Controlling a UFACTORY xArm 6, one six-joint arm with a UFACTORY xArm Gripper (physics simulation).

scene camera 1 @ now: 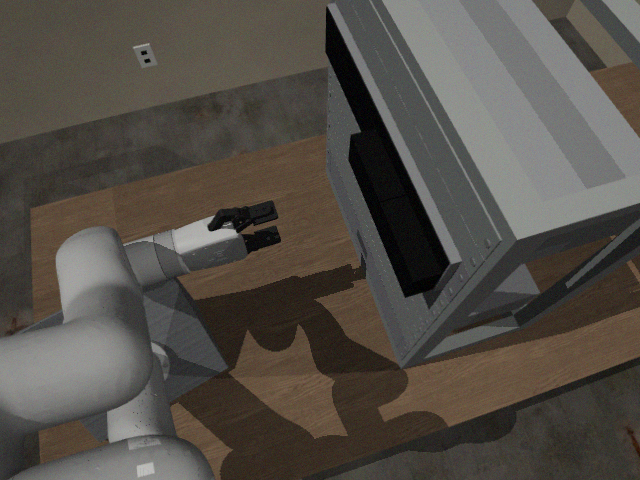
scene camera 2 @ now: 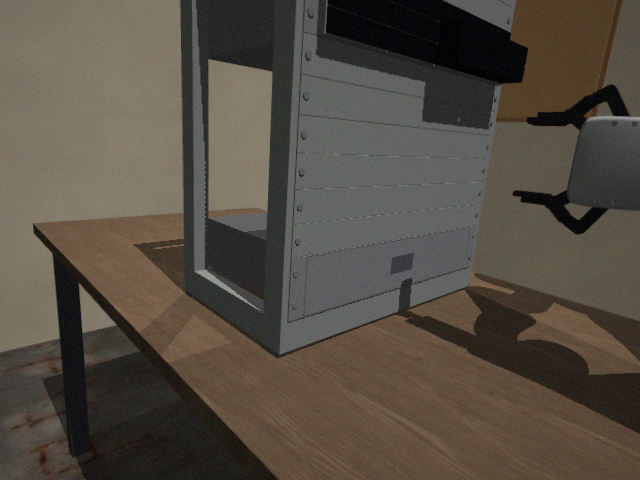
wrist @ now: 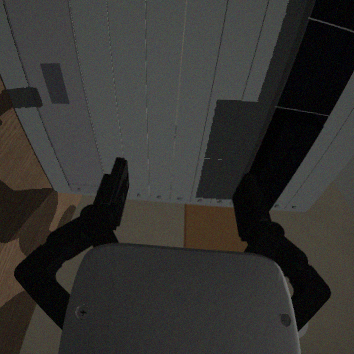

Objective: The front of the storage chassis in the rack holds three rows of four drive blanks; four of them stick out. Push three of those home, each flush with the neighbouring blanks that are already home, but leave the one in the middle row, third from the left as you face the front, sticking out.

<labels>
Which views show the grey rack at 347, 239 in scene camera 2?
Scene camera 1, scene camera 2 and the wrist view: all of them.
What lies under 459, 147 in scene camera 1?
A grey rack.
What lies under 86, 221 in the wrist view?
My gripper.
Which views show my gripper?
Scene camera 1, scene camera 2 and the wrist view: all of them.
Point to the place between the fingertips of my gripper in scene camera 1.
At 277, 222
</labels>
